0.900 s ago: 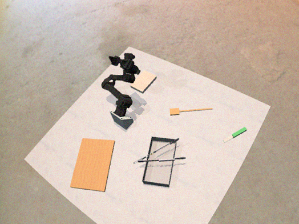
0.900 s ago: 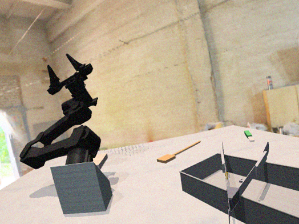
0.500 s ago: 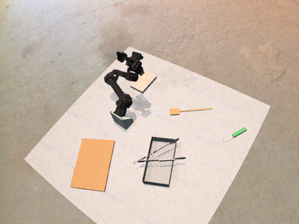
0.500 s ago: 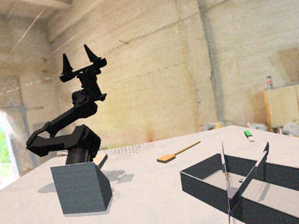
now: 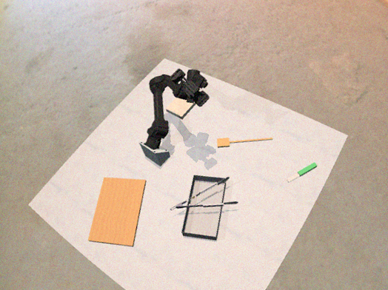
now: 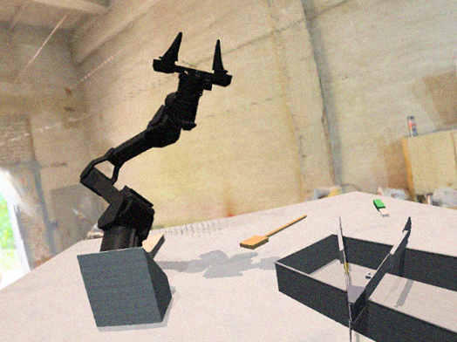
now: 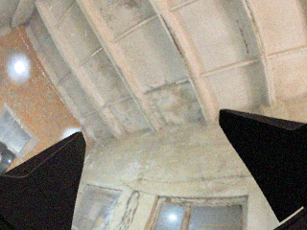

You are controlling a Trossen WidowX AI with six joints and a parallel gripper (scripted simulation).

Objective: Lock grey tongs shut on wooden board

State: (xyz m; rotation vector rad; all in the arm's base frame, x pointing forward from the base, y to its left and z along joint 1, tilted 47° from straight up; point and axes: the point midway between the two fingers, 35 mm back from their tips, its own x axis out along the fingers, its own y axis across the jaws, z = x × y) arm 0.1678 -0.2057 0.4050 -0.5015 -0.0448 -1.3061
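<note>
Now: gripper tip 51 cm above the roasting tin, 25 cm to the left of it and 19 cm short of it. From my gripper tip the other things lie so: green-handled tool: 53 cm below, 50 cm ahead, 15 cm to the left; wooden board: 53 cm below, 50 cm to the right, 18 cm behind; pale flat block: 53 cm below, 29 cm behind, 23 cm to the left.
</note>
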